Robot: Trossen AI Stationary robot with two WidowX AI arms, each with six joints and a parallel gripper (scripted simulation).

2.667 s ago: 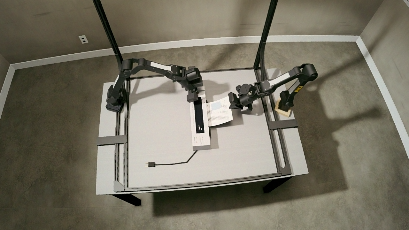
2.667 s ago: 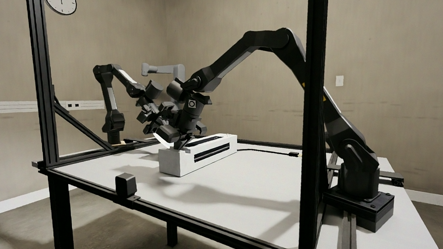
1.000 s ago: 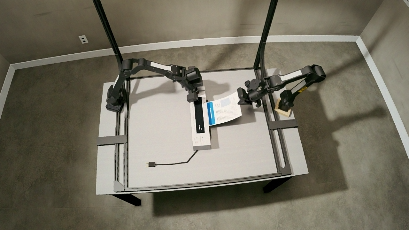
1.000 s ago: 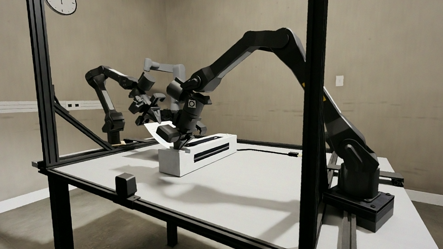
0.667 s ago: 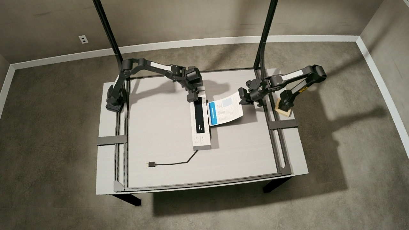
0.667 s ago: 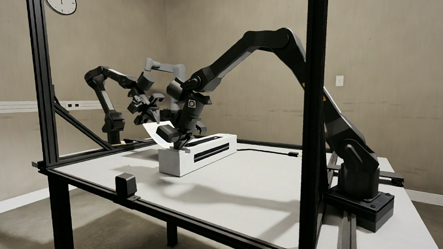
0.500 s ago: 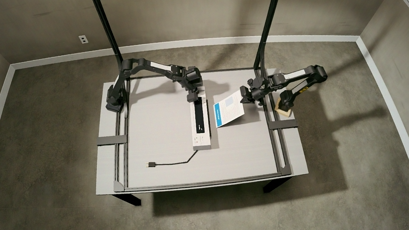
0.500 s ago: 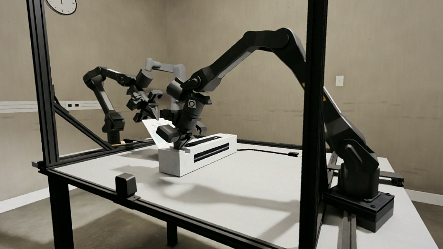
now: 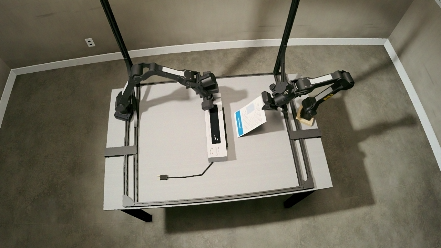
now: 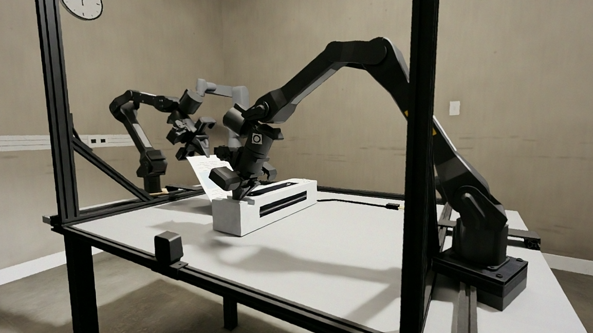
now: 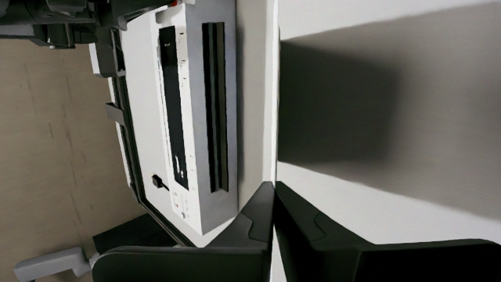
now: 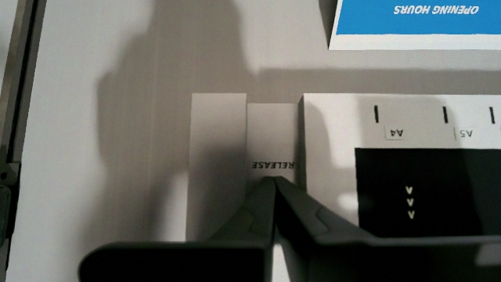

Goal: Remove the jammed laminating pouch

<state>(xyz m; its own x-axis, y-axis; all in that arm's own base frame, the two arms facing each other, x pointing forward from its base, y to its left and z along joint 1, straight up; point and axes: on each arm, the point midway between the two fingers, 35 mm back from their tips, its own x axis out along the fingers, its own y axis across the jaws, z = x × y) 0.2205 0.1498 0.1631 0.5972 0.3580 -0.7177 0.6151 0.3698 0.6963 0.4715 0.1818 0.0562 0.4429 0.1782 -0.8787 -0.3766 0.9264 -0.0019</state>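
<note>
My right gripper is now 1 cm to the right of the red release key and 4 cm above it. The rest, counted from my right hand: plug: 43 cm ahead, 25 cm to the right, 9 cm below.
</note>
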